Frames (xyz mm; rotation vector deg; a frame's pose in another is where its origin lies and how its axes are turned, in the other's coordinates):
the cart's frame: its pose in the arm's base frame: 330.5 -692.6 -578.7 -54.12 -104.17 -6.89
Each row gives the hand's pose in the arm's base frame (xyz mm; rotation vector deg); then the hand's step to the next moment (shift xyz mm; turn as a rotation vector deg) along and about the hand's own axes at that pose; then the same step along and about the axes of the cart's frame.
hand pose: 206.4 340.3 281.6 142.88 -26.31 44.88
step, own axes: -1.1 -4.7 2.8 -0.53 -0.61 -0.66
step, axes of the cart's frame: -2.5 4.8 1.4 0.54 0.39 0.81
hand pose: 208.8 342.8 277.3 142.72 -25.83 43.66
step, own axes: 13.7 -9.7 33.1 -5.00 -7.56 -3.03
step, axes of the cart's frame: -27.0 17.0 -18.9 2.16 5.86 7.23
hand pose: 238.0 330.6 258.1 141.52 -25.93 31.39
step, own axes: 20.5 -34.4 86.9 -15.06 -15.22 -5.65
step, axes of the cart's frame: -83.1 41.3 -23.2 3.16 10.48 19.25
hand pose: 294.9 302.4 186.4 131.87 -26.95 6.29
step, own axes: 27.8 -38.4 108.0 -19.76 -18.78 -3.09
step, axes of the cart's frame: -116.9 11.5 -10.2 0.34 11.41 24.95
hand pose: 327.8 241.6 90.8 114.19 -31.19 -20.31
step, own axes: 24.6 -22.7 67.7 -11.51 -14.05 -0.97
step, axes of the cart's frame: -71.6 -23.9 1.1 -2.11 8.32 16.04
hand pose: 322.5 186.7 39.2 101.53 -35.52 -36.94
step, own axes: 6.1 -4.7 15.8 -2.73 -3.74 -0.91
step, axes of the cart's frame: -14.1 -10.2 2.2 -0.45 2.76 3.80
